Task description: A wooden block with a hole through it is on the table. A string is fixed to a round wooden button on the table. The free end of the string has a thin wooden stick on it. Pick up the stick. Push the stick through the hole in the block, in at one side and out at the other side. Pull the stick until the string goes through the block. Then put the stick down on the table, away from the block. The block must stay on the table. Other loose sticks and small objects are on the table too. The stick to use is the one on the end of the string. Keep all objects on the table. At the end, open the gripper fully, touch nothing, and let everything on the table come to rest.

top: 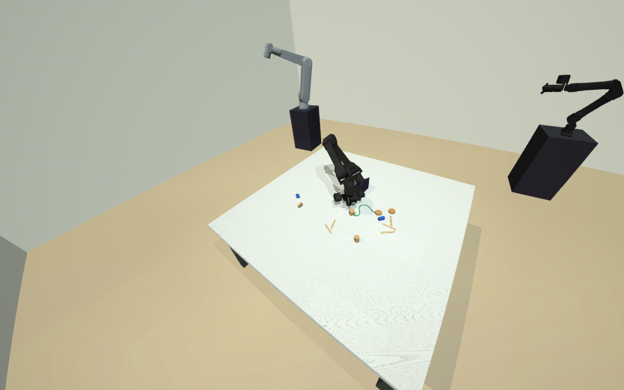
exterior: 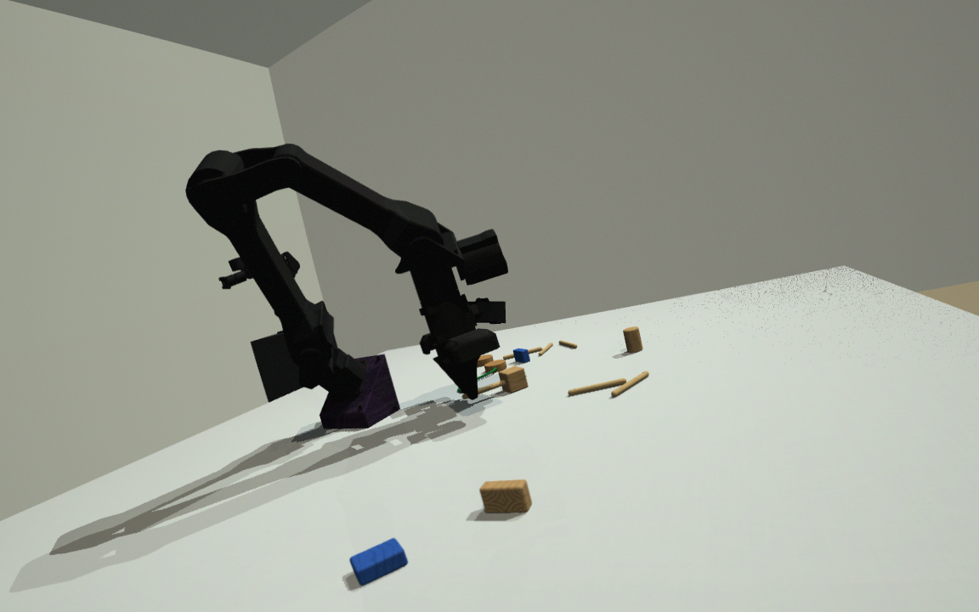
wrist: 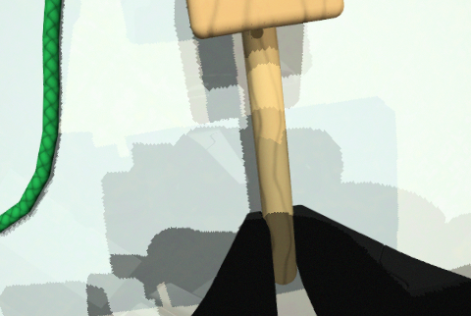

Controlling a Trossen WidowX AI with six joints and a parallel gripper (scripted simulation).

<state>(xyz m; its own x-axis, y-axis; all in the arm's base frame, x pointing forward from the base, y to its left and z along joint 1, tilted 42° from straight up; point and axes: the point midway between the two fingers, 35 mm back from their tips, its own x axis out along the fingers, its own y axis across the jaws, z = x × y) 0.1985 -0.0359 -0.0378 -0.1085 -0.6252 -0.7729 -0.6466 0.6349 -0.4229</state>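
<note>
Right now the small wooden cube is 50 mm ahead of my gripper tip, 40 mm to the left of it and 10 mm above it. Round my gripper tip: wooden cylinder (230 mm ahead, 150 mm to the left, 10 mm above); thin wooden stick (30 mm ahead, 20 mm to the left, 10 mm above).
</note>
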